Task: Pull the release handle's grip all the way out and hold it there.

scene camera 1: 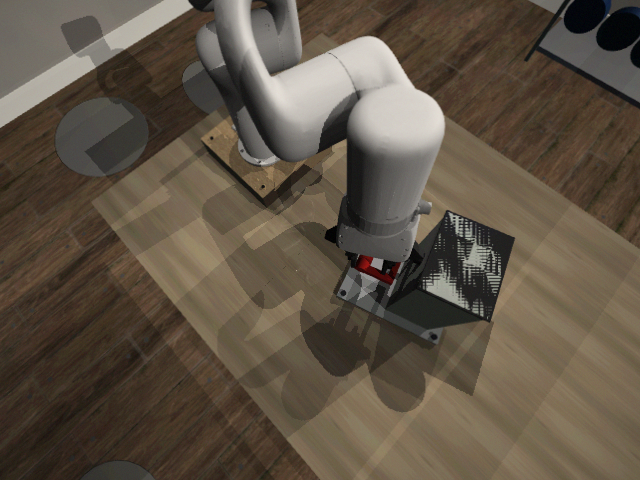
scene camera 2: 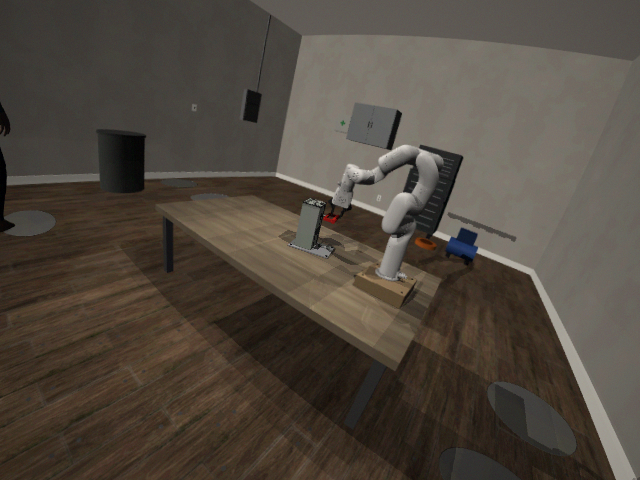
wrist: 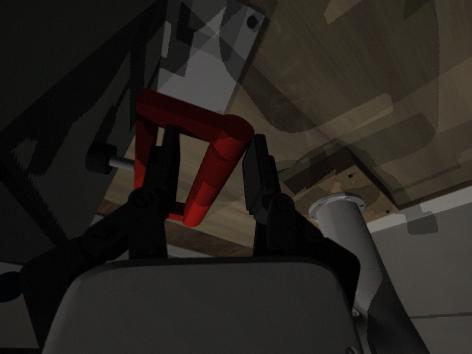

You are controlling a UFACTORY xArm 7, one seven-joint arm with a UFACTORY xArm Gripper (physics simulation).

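The red release handle is a rectangular frame with a round grip bar on the side away from the tall housing. In the wrist view a short metal rod shows between the handle and a black collar on the housing. My gripper is partly open around the grip bar. One finger is inside the frame's opening, with a gap to the bar; the other is outside, close beside the bar. Contact there cannot be told. In scene camera 1 the gripper body hides most of the fingers.
The housing stands on a grey base plate bolted to the wooden table. The arm's base is on a wooden block. The housing is close beside the inner finger.
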